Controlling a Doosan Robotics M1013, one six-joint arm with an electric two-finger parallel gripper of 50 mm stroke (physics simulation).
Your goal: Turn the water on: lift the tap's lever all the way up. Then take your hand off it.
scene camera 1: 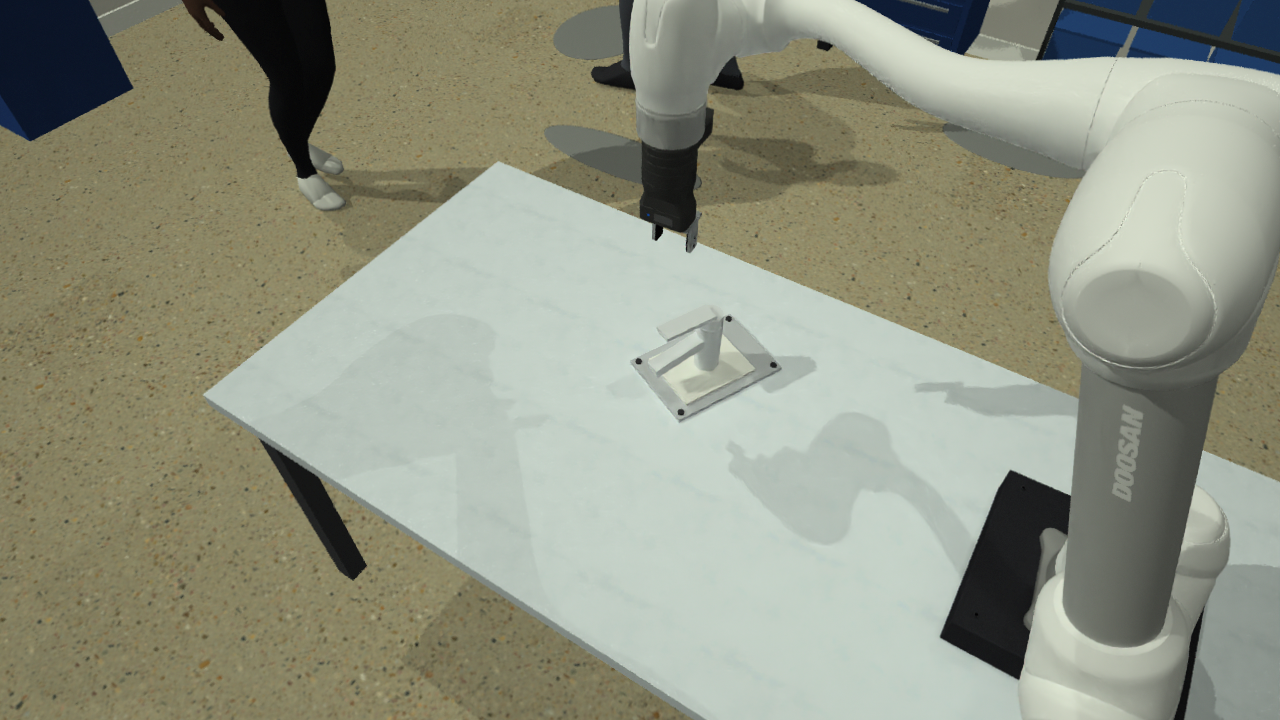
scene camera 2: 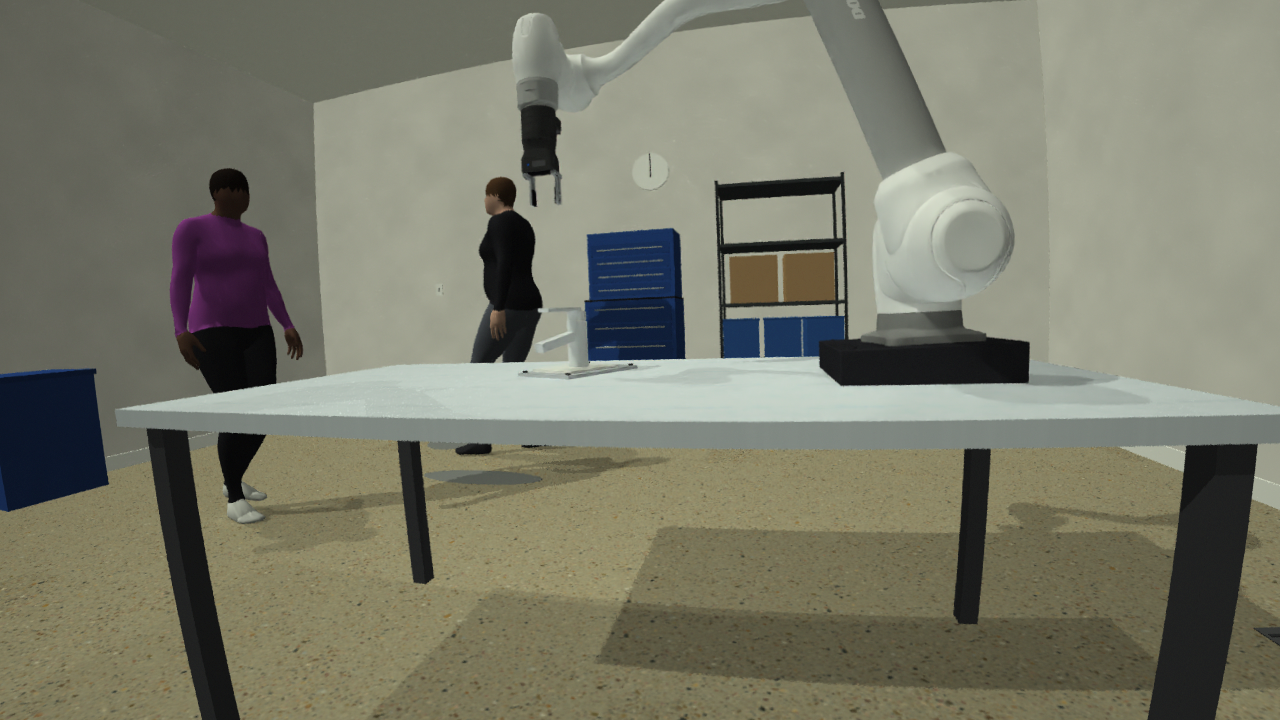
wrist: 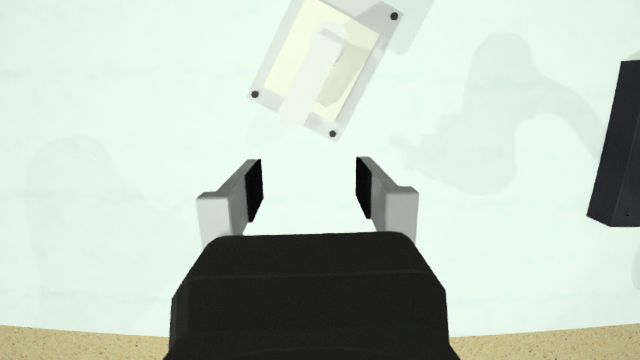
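Where they show: gripper, fingertip midpoint: (scene camera 1: pixel 674 242) (scene camera 2: pixel 545 205) (wrist: pixel 309 177); arm's base at its link origin: (scene camera 2: pixel 919 341).
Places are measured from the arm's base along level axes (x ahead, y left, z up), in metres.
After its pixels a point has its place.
The white tap's upright body (scene camera 1: pixel 708 349) {y -0.189, x 0.709, z 0.012 m} (scene camera 2: pixel 578 342) {y -0.188, x 0.711, z 0.008 m} stands on a flat plate (scene camera 1: pixel 657 386) {y -0.117, x 0.778, z -0.057 m} (scene camera 2: pixel 617 367) {y -0.218, x 0.625, z -0.056 m} (wrist: pixel 267 102) {y -0.141, x 0.818, z -0.057 m} with dark screws at its corners. Its flat lever (scene camera 1: pixel 685 322) {y -0.161, x 0.747, z 0.091 m} (scene camera 2: pixel 559 309) {y -0.141, x 0.741, z 0.088 m} (wrist: pixel 311 79) {y -0.166, x 0.744, z 0.091 m} sticks out from the top of the body and looks about level. The spout (scene camera 1: pixel 675 354) {y -0.141, x 0.755, z 0.022 m} (scene camera 2: pixel 555 342) {y -0.130, x 0.751, z 0.013 m} slopes down below the lever on the same side; the lever covers it in the wrist view. My gripper (scene camera 1: pixel 674 240) {y -0.104, x 0.752, z 0.319 m} (scene camera 2: pixel 546 201) {y -0.104, x 0.752, z 0.319 m} (wrist: pixel 309 177) {y -0.104, x 0.752, z 0.319 m} is open and empty, pointing down. It hangs well above the tap, apart from the lever, toward the table's far edge.
The tap stands on the pale table (scene camera 1: pixel 572 537) {y 0.228, x 0.765, z -0.065 m} (scene camera 2: pixel 698 430) {y 0.395, x 0.425, z -0.076 m}. The arm's black base block (scene camera 1: pixel 993 555) {y -0.010, x 0.150, z -0.004 m} (scene camera 2: pixel 921 362) {y 0.138, x 0.052, z -0.027 m} (wrist: pixel 612 150) {y -0.019, x 0.171, z -0.042 m} is on the right. A person in purple (scene camera 2: pixel 228 268) and a person in black (scene camera 2: pixel 510 259) stand beyond the table.
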